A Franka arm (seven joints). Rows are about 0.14 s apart.
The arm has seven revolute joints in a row. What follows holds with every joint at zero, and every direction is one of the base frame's.
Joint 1 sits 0.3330 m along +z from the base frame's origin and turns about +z.
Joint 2 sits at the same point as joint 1 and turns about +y.
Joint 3 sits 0.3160 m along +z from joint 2 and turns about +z.
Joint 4 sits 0.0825 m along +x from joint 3 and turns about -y.
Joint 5 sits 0.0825 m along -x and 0.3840 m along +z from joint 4 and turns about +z.
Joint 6 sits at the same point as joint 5 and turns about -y.
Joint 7 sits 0.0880 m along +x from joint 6 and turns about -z.
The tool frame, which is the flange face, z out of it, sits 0.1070 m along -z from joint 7; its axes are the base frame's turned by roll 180.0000, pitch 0.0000 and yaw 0.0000 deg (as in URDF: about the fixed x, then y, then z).
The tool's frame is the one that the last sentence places.
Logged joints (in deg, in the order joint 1, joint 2, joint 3, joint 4, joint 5, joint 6, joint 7), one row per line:
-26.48, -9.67, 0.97, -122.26, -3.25, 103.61, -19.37
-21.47, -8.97, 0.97, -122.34, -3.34, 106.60, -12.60
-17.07, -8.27, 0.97, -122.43, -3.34, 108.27, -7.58
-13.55, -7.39, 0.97, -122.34, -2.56, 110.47, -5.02
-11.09, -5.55, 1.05, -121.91, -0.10, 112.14, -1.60
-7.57, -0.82, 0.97, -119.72, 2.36, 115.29, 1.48
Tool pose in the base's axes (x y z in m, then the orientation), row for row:
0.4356, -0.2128, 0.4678, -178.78, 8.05, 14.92
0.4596, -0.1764, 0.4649, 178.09, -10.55, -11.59
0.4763, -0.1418, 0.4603, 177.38, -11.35, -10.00
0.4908, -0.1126, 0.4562, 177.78, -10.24, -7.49
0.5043, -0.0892, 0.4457, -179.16, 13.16, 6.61
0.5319, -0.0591, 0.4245, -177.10, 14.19, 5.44
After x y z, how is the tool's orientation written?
As a rotation vector, in degrees.
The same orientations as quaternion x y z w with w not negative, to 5 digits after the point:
-0.99553, 0.04483, 0.08308, 0.00365
0.99609, -0.05901, -0.06483, 0.01066
0.99624, -0.06375, -0.05616, 0.01724
0.99734, -0.05745, -0.04202, 0.01543
-0.99664, 0.07321, 0.03677, 0.00206
-0.99615, 0.07982, 0.03060, 0.01963

